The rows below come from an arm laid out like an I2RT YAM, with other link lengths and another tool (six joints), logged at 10 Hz.
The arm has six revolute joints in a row. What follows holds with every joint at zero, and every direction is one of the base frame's.
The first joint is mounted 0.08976 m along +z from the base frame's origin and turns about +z.
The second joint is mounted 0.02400 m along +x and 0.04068 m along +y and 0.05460 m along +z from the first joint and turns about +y.
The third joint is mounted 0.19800 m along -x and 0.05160 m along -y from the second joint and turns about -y.
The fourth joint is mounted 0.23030 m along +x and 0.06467 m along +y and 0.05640 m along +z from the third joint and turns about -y.
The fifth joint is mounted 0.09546 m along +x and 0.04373 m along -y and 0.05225 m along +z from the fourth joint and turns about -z.
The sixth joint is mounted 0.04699 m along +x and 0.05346 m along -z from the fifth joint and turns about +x.
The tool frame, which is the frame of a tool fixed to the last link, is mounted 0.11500 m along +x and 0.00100 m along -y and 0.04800 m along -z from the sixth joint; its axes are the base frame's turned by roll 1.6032, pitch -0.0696 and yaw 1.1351 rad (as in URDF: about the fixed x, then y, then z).
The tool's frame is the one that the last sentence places.
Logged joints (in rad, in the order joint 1, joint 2, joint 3, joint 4, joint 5, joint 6), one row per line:
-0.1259, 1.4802, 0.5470, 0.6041, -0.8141, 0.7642
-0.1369, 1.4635, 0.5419, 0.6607, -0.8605, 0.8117
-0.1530, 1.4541, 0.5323, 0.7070, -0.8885, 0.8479
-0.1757, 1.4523, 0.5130, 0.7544, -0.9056, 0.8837
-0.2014, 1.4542, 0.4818, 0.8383, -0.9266, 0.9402
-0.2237, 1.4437, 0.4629, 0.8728, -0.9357, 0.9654
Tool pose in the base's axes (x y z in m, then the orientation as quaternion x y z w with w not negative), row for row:
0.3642, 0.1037, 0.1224, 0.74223, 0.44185, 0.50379, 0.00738
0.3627, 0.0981, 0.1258, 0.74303, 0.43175, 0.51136, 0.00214
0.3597, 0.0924, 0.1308, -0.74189, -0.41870, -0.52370, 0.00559
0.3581, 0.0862, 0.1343, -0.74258, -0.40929, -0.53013, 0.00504
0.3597, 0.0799, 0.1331, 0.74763, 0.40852, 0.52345, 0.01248
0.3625, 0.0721, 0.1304, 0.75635, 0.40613, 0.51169, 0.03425
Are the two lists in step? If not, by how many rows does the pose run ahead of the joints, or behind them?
The pose runs 2 rows ahead of the joints: the pose in row i belongs to the joints in row i + 2.
